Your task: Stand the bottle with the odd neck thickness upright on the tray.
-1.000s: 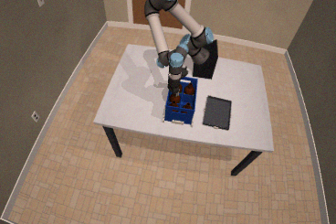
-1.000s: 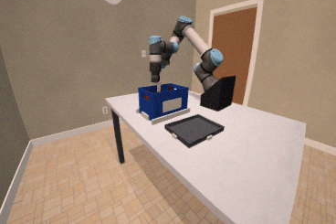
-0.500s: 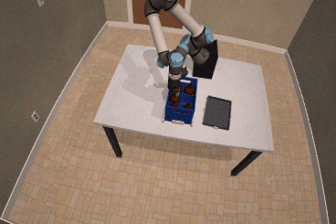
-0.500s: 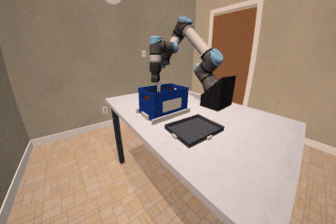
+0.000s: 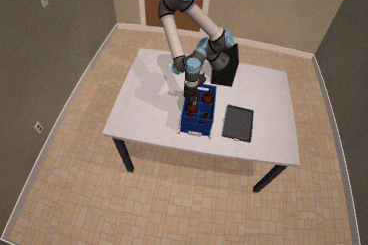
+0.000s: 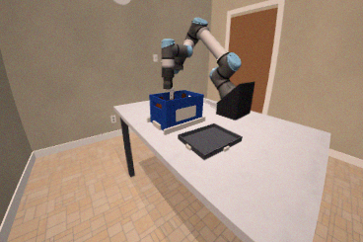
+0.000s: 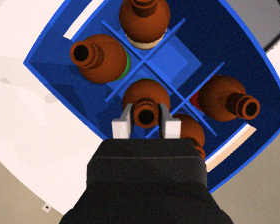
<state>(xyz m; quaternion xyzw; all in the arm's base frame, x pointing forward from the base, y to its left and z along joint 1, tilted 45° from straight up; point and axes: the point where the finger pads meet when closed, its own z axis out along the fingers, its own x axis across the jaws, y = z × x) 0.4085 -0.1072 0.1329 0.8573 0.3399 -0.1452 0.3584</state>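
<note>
My gripper is now 8 cm above the blue crate and 5 cm to the right of it. Also, from my hand: dark tray: 32 cm to the left, 15 cm below, 1 cm ahead; then bottle: 8 cm ahead, 7 cm below.
</note>
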